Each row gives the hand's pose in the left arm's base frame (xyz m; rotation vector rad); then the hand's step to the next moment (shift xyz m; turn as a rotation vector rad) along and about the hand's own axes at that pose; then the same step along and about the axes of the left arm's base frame.
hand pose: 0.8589 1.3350 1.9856 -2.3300 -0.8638 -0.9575
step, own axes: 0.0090 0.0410 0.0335 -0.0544 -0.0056 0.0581
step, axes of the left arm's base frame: 0.0487 -0.0040 -0.0224 -0.0084 0.0199 -0.0768
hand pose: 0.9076 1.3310 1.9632 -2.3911 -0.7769 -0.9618
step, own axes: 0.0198 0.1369 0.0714 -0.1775 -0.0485 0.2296
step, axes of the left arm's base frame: 0.1339 -0.0535 -0.0586 -0.0278 0.1107 -0.2712
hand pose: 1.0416 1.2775 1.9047 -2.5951 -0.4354 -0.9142
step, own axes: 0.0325 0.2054 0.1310 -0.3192 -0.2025 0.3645
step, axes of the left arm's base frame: 0.1761 -0.1218 -0.1207 -0.1217 0.2812 -0.4264
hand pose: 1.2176 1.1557 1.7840 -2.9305 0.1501 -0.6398
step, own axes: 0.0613 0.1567 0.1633 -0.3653 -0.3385 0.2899
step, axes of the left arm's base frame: 0.1135 -0.1437 -0.1464 -0.1856 0.4126 -0.3569
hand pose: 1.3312 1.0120 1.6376 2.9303 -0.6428 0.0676
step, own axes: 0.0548 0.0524 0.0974 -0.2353 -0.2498 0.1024
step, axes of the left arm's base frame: 0.0291 -0.0840 -0.0856 -0.1074 0.3067 -0.1505
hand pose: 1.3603 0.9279 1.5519 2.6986 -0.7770 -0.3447
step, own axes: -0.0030 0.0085 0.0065 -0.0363 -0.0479 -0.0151
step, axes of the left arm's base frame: -0.0085 -0.0067 -0.0025 -0.0025 0.0619 0.0019
